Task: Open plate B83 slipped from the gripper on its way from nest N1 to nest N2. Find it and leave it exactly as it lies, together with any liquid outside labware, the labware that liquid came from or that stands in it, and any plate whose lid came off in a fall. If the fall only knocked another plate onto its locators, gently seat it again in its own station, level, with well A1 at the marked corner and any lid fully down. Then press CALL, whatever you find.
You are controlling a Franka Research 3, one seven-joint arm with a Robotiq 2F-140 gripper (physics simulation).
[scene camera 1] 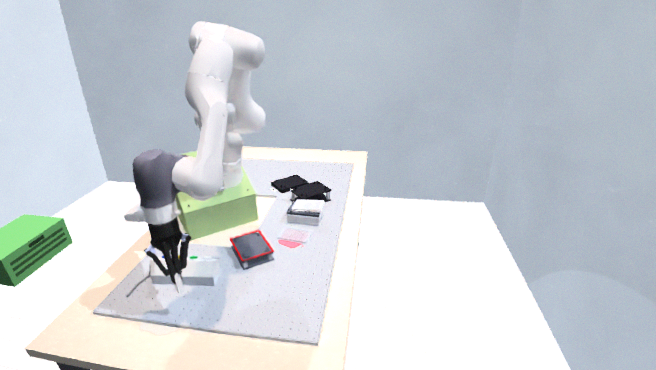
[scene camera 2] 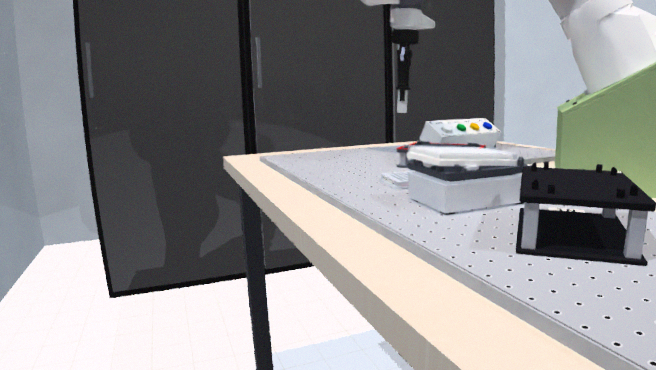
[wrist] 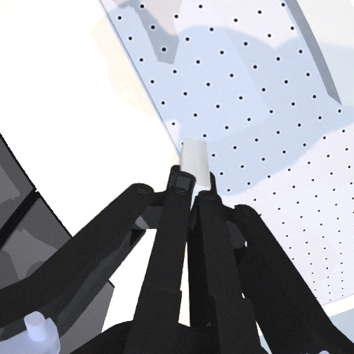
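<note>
My gripper (scene camera 1: 179, 284) (scene camera 2: 402, 102) (wrist: 190, 155) is shut and empty, high above the board beside the white button box (scene camera 1: 200, 276) (scene camera 2: 435, 132). The box has white, green, yellow and blue buttons on its sloped face. A clear plate (scene camera 1: 296, 235) (scene camera 2: 396, 179) with pink wells lies on the board; a pink patch (scene camera 1: 290, 244) lies at its near side. A white-topped plate (scene camera 1: 308, 205) (scene camera 2: 462, 156) sits on a grey station (scene camera 1: 304, 218) (scene camera 2: 465, 192) and looks slightly tilted. Labels and well A1 are too small to read.
A red-rimmed black nest (scene camera 1: 252, 245) stands between the button box and the clear plate. A black nest on posts (scene camera 1: 311, 190) (scene camera 2: 585, 187) and another black nest (scene camera 1: 288, 183) stand farther back. The green robot base (scene camera 1: 220, 215) (scene camera 2: 600, 135) stands at the table's side.
</note>
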